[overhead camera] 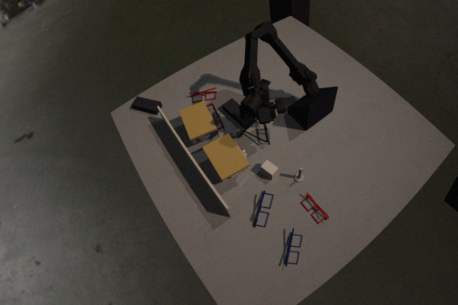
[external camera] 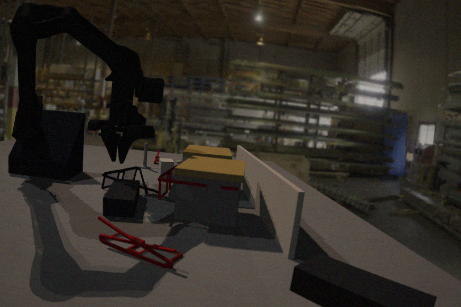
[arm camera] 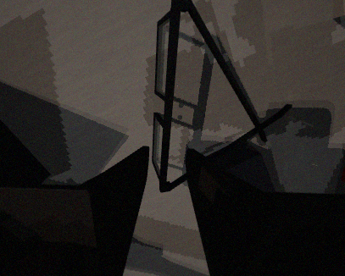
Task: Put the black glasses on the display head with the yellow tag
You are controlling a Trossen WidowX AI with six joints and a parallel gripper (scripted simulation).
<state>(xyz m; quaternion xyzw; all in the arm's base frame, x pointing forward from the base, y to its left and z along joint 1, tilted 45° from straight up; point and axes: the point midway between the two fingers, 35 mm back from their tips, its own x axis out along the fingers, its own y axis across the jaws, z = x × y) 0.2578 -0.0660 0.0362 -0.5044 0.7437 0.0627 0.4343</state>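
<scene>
The grey post stand lies 70 mm ahead of my gripper tip, 280 mm to the left of it and 40 mm below it. The rest, counted from my gripper tip: white block 130 mm ahead, 170 mm to the left, 40 mm below; display head 210 mm ahead, 40 mm to the left, 10 mm below; white board 340 mm ahead, 90 mm to the right, 10 mm below.
</scene>
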